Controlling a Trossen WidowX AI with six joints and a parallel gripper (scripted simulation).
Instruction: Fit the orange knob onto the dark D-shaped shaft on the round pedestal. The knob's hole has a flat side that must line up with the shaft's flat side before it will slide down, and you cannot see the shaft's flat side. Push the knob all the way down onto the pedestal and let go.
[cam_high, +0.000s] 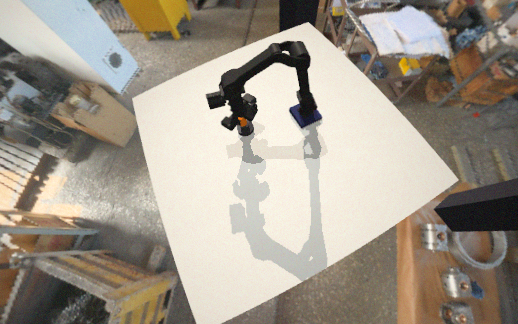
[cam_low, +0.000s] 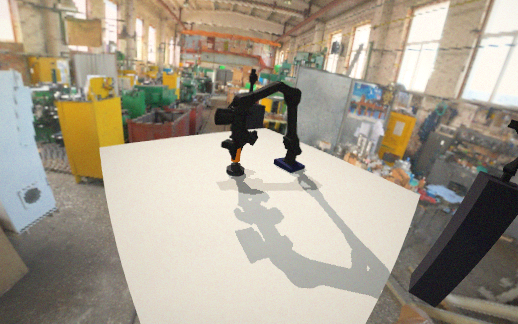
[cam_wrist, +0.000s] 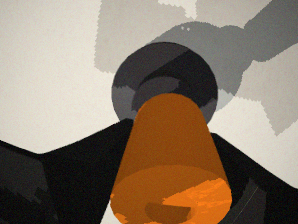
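The pedestal lies 40 mm below my gripper tip. From my gripper tip the other things lie so: orange knob: 20 mm above.
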